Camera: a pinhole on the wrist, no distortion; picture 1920 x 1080 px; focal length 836.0 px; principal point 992.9 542.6 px. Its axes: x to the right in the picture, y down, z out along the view. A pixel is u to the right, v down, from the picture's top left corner.
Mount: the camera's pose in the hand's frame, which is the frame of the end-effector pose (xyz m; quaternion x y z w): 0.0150 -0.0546 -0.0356 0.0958 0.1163 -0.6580 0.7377
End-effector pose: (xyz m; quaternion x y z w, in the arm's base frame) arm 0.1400 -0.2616 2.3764 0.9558 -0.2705 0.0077 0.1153
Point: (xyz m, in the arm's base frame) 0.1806 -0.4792 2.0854
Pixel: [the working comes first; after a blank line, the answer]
In the camera's frame: -0.2401 0.1217 0.3098

345 871
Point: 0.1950 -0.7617 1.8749
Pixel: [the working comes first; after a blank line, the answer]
In the camera's frame: -0.4760 0.2801 0.5185

225 994
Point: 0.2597 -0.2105 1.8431
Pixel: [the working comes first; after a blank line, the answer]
In the camera's frame: -0.0013 -0.0058 0.5626

991 534
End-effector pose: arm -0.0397 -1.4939 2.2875 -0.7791 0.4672 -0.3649 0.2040
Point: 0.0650 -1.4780 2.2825
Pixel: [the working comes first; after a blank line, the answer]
In the camera's frame: -0.0253 -0.0023 0.1157

810 526
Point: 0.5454 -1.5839 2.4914
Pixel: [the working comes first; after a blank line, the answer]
In the camera's frame: 0.2858 0.2652 0.4582

1514 1027
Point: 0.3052 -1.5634 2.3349
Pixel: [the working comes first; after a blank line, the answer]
In the camera's frame: 0.0736 0.1456 0.3057

1194 941
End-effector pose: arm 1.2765 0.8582 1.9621 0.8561 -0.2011 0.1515 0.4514
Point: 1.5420 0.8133 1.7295
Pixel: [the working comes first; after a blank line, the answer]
In the camera's frame: 0.1521 0.0952 0.2800

1447 827
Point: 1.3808 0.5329 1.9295
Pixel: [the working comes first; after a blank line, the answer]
In the camera's frame: -0.2253 0.1415 0.2801

320 965
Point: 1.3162 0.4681 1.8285
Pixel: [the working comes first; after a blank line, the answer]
In the camera's frame: -0.2584 0.0525 0.3778

421 659
